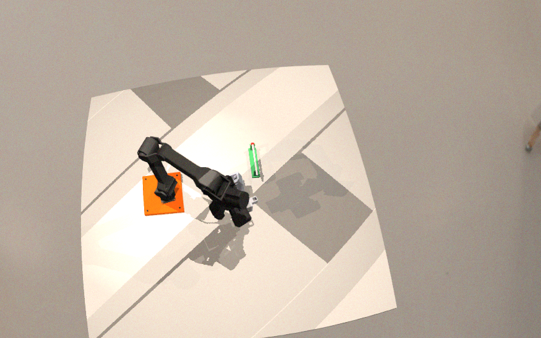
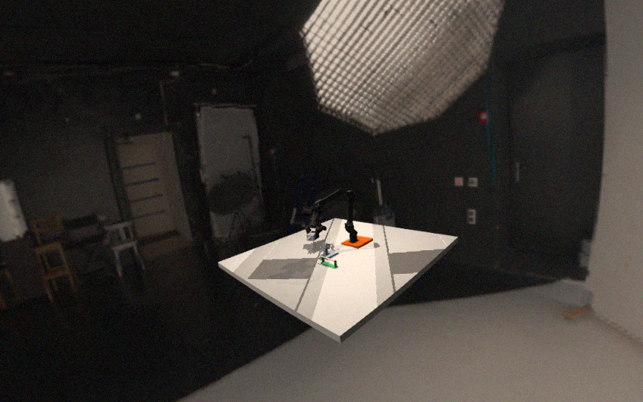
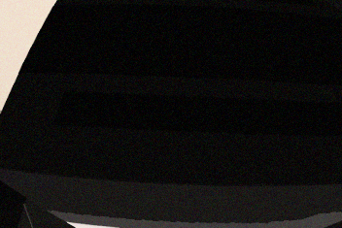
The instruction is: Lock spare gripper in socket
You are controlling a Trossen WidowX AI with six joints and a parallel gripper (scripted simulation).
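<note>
The grey mount lies 13 cm to the left of my gripper tip and 6 cm below it. Also, from my gripper tip: green holder (12 cm ahead, 23 cm to the left, 9 cm below); then spare gripper (2 cm above).
</note>
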